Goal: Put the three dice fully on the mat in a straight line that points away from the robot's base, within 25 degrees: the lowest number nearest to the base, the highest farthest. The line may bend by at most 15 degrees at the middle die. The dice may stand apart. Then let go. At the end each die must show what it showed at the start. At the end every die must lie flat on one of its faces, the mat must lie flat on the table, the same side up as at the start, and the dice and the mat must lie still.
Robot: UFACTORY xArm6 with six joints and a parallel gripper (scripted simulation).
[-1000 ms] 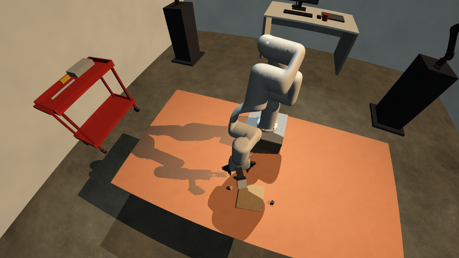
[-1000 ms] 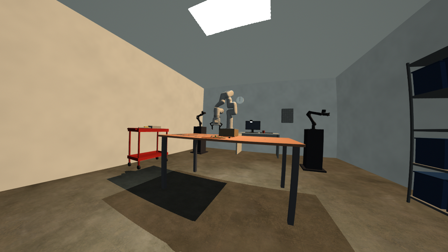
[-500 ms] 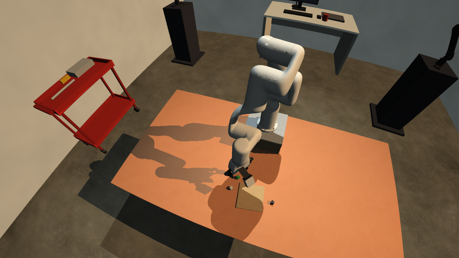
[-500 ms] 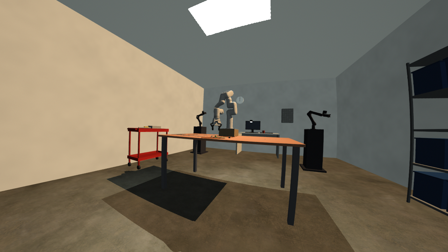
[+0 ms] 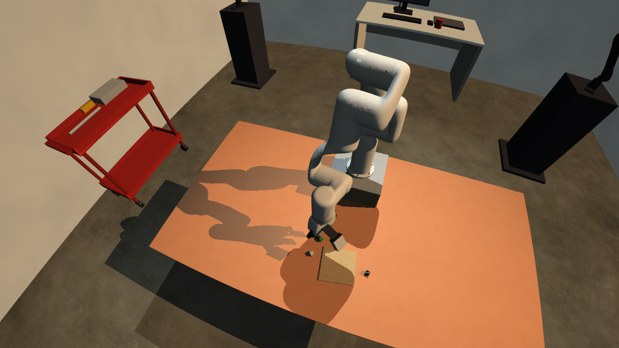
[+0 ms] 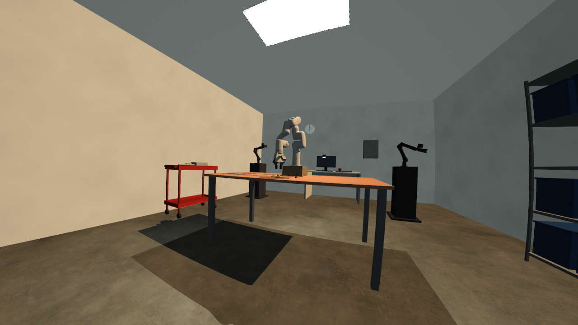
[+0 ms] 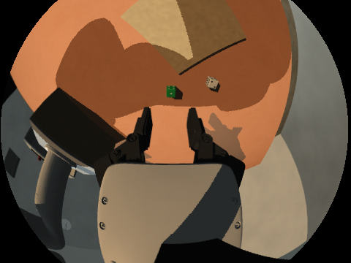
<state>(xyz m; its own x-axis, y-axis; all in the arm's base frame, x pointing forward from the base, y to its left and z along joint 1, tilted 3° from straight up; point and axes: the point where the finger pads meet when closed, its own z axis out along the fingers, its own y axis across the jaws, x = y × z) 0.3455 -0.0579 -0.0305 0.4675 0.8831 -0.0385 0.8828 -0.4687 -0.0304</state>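
My gripper is now 9 cm above the green die. Round my hand: black die (22 cm to the left, 9 cm below, 7 cm ahead); white die (9 cm below, 7 cm ahead, 1 cm to the right); tan mat (10 cm to the left, 9 cm below, 8 cm ahead).
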